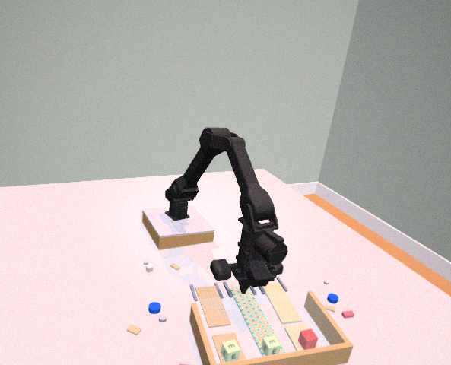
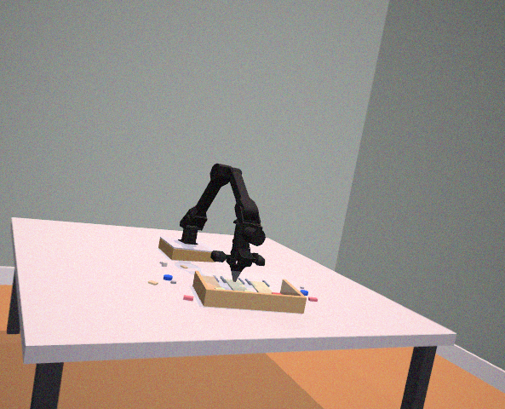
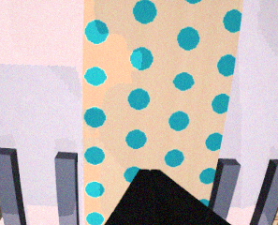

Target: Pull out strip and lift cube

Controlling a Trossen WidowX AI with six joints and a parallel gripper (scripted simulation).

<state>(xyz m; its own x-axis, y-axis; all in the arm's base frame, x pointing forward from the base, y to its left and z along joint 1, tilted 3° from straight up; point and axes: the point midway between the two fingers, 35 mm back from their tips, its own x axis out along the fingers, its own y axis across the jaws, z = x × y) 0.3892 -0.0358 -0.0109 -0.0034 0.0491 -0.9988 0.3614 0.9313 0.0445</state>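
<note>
The dotted strip is 9 cm ahead of my gripper tip and 4 cm to the right of it. Also, from my gripper tip: white cube 21 cm behind, 16 cm to the right.
</note>
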